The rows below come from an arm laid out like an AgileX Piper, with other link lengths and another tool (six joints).
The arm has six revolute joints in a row. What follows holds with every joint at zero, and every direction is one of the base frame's. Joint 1 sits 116.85 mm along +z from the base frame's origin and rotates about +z. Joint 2 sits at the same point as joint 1 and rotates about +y. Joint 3 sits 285.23 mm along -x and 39 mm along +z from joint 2 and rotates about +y. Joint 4 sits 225.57 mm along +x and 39.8 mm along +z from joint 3 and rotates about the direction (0.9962, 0, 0.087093). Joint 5 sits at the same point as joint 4 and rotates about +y. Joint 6 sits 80.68 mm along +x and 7.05 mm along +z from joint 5 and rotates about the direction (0.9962, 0, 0.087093). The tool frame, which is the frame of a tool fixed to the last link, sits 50.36 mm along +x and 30 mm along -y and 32.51 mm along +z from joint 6; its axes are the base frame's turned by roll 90.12, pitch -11.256 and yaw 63.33 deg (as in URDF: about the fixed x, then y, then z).
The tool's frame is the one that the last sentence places.
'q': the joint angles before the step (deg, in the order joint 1, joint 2, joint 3, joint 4, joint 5, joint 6). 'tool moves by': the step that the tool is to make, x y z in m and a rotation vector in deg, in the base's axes. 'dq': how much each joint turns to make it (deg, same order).
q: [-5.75 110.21 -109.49 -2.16 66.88 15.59]
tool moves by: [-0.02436 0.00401 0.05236 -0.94 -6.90 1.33]
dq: [0.00 -7.00 0.00 0.51 -0.01 -1.47]
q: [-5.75 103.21 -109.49 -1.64 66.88 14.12]
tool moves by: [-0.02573 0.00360 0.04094 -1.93 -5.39 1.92]
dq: [0.00 -6.06 0.45 0.07 0.00 -2.39]
